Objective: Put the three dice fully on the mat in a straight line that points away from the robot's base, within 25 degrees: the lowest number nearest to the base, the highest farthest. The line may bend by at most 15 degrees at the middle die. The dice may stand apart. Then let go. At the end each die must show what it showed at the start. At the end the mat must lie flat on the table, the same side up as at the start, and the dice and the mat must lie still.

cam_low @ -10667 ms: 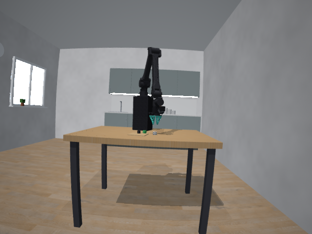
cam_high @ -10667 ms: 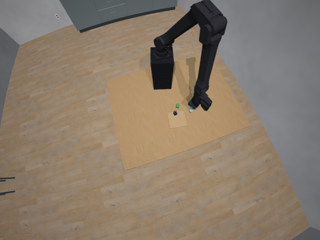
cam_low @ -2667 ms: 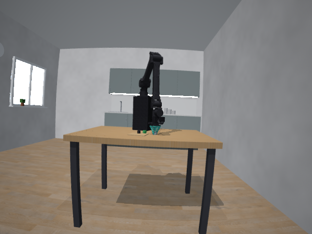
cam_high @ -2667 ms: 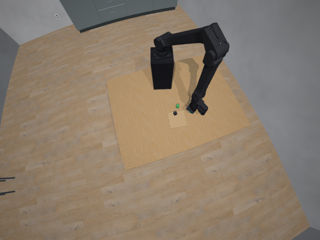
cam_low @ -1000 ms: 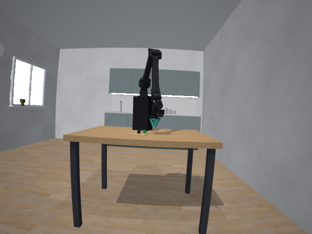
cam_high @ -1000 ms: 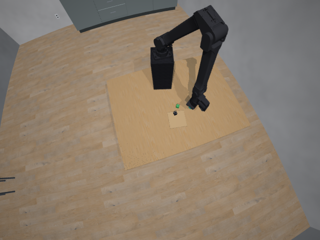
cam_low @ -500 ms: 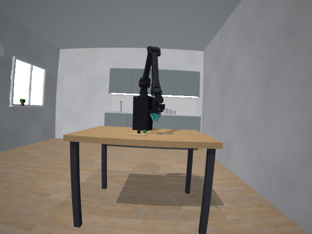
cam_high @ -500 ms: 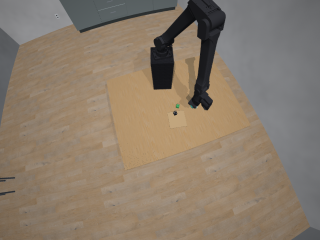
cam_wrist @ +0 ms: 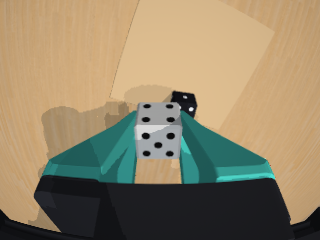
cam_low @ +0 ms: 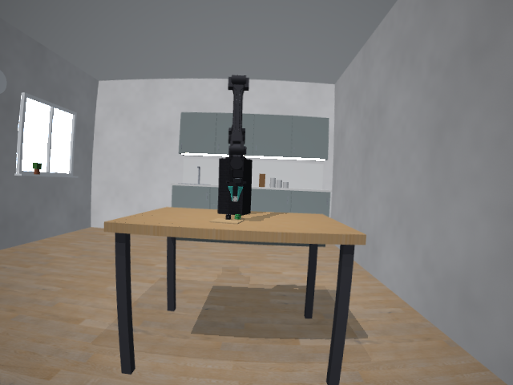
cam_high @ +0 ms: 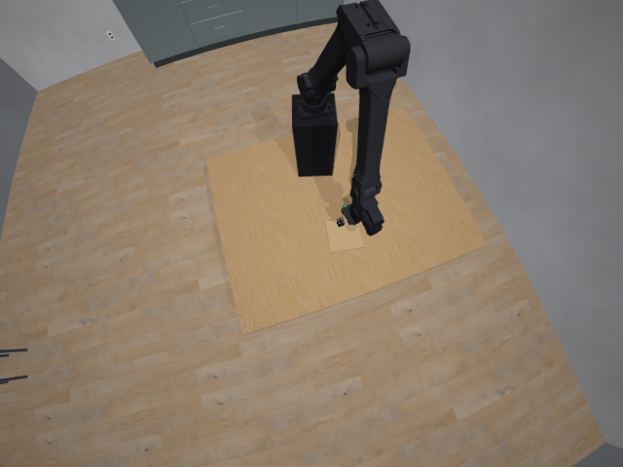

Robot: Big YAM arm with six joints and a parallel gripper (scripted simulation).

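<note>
The mat lies 10 mm ahead of my hand, 30 mm to the right of it and 110 mm below it. Round my hand: green die 100 mm behind, 100 mm below; white die right at my hand; black die 40 mm behind, 40 mm to the right, 90 mm below.
</note>
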